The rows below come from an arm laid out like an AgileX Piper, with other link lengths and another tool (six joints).
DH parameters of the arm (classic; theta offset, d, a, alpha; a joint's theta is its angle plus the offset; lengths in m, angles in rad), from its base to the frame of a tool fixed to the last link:
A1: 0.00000 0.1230 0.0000 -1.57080
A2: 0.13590 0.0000 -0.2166 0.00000
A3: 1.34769 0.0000 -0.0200 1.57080
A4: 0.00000 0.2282 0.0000 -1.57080
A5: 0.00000 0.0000 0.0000 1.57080
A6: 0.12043 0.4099 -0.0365 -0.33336
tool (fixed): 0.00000 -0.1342 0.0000 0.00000
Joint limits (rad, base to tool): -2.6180..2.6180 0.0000..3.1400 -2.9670..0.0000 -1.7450..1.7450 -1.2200..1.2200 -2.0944..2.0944
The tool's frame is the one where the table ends.
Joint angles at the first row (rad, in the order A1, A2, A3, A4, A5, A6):
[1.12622, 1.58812, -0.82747, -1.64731, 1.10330, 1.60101]
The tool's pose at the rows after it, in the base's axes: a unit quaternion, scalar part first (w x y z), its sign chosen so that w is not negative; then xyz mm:
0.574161 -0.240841 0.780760 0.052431 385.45 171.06 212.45
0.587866 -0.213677 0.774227 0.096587 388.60 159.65 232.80
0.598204 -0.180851 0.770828 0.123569 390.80 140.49 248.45
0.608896 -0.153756 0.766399 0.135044 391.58 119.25 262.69
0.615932 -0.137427 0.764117 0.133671 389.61 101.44 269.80
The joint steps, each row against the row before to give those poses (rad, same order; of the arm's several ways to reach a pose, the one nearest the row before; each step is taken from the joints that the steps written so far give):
[-0.03968, -0.12665, 0.00204, 0.02550, -0.12016, 0.03447]
[-0.05308, -0.10412, 0.00443, 0.01232, -0.07854, -0.00001]
[-0.05427, -0.08372, 0.00000, 0.03431, -0.04935, -0.01203]
[-0.05028, -0.06947, 0.00213, 0.02940, -0.02733, -0.02193]
[-0.02985, -0.05030, 0.01641, 0.01516, -0.00286, -0.01613]

